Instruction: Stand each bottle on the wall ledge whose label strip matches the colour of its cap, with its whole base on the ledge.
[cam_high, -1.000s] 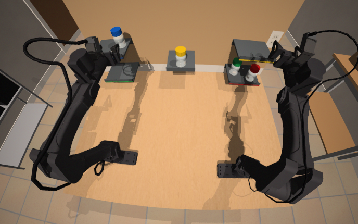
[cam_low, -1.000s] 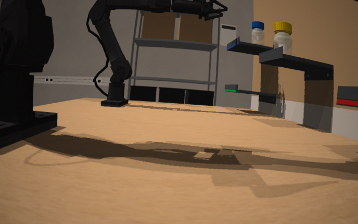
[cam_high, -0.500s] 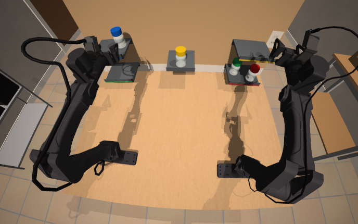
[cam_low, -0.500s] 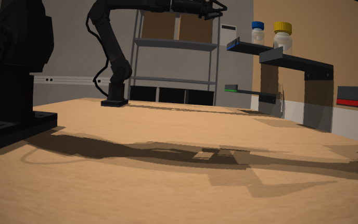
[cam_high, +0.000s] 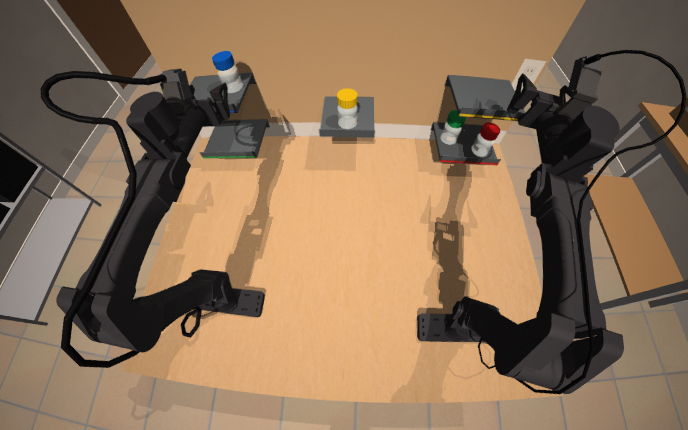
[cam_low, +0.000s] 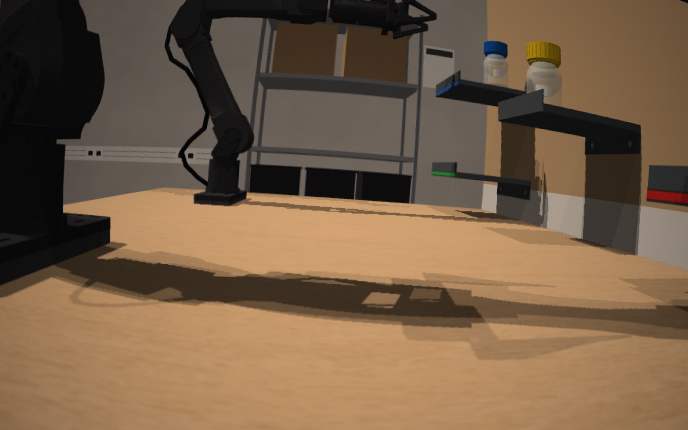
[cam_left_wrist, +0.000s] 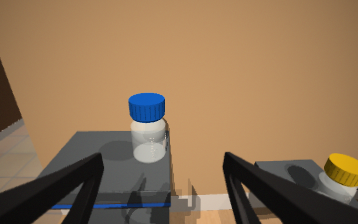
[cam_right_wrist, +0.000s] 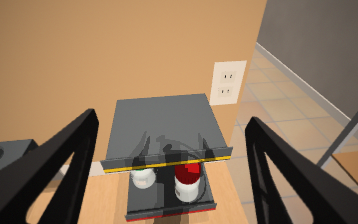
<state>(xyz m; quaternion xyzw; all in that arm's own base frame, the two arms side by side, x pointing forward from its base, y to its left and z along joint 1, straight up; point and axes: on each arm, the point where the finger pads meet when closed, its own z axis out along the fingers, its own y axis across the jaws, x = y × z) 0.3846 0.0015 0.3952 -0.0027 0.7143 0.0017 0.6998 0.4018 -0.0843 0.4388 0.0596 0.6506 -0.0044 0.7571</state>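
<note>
My right gripper is now 11 cm short of the yellow-capped bottle, 41 cm to the right of it and 22 cm above it. Also, from my right hand: blue-capped bottle 14 cm ahead, 75 cm to the left, 12 cm below; then green-capped bottle 19 cm ahead, 7 cm to the left, 31 cm below; then red-capped bottle 15 cm ahead, 3 cm to the right, 31 cm below.
</note>
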